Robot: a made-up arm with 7 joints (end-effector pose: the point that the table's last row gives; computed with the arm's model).
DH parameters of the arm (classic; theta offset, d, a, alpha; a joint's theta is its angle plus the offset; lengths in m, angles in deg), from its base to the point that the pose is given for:
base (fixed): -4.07 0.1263 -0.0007 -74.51
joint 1: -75.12 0.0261 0.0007 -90
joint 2: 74 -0.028 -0.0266 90
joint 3: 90 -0.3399 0.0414 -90
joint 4: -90 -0.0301 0.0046 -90
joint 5: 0 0.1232 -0.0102 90
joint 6: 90 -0.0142 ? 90
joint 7: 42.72 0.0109 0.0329 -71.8
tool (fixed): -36.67 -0.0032 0 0
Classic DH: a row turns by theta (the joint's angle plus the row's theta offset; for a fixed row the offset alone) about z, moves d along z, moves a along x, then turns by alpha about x.
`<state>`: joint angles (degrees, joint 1 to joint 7).
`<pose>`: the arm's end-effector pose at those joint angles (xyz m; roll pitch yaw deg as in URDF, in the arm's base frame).
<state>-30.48 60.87 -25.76 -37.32 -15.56 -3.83 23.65</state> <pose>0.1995 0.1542 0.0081 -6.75 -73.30 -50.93</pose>
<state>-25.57 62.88 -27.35 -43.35 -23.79 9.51 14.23</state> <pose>0.1803 0.1529 -0.0119 -23.74 -52.56 -39.33</pose>
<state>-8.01 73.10 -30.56 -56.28 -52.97 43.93 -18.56</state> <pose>0.0646 0.1708 -0.0596 -62.76 13.66 -55.16</pose>
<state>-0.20 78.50 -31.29 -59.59 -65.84 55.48 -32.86</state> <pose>0.0005 0.1848 -0.0471 -95.61 28.96 -77.60</pose>
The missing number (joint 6, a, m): 0.0556
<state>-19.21 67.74 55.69 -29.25 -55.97 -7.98 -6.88</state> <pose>0.1299 0.3034 0.2311 124.51 -67.88 -175.76</pose>
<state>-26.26 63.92 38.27 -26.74 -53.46 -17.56 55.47</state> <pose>0.1621 0.3067 0.1692 -158.29 -25.43 127.43</pose>
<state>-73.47 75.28 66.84 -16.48 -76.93 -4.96 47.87</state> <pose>0.0352 0.3579 0.3133 159.86 8.82 113.80</pose>
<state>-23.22 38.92 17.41 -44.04 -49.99 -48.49 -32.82</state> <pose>0.1238 0.1835 0.0540 99.90 -45.83 165.27</pose>
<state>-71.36 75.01 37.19 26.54 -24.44 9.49 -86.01</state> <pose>0.2393 0.3857 0.3339 9.18 -56.36 -71.22</pose>
